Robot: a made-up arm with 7 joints.
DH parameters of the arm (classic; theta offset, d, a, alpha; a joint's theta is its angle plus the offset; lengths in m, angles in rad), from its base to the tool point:
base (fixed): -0.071 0 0 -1.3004
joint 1: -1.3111 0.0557 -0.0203 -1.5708
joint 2: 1.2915 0 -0.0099 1.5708
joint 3: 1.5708 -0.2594 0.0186 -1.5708
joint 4: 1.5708 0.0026 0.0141 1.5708
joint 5: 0 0.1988 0 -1.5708
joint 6: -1.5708 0 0.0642 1.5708
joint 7: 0 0 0 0
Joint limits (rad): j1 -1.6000..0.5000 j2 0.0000..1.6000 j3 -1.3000..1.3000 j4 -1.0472..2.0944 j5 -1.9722..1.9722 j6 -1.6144..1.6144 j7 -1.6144..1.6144
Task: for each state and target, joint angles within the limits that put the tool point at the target. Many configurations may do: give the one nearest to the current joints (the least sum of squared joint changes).
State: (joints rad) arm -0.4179 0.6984 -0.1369 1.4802 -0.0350 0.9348 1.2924
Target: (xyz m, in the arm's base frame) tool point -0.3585 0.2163 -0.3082
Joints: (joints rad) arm 0.3982 0.3424 -0.0712 1.7290 -0.0705 0.9022 1.2924
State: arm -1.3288 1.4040 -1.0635 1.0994 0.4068 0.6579 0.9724
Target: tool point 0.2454 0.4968 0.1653
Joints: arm -1.6000 1.5666 -0.7165 1.2052 0.4535 0.2937 0.9724
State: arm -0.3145 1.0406 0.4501 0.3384 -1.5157 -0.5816 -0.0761
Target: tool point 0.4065 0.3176 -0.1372
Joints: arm -0.8579 0.6659 0.2210 0.7377 -1.5609 -0.3748 -0.0761
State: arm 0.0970 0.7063 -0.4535 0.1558 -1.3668 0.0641 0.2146
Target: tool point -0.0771 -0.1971 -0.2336
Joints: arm 0.4550 0.0091 -1.2957 -0.1829 -1.3920 0.2251 0.2146
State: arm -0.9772 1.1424 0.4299 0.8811 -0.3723 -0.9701 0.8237
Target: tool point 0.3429 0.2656 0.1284
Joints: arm -1.1692 0.9497 0.1872 0.4432 -0.2893 -1.0769 0.8237
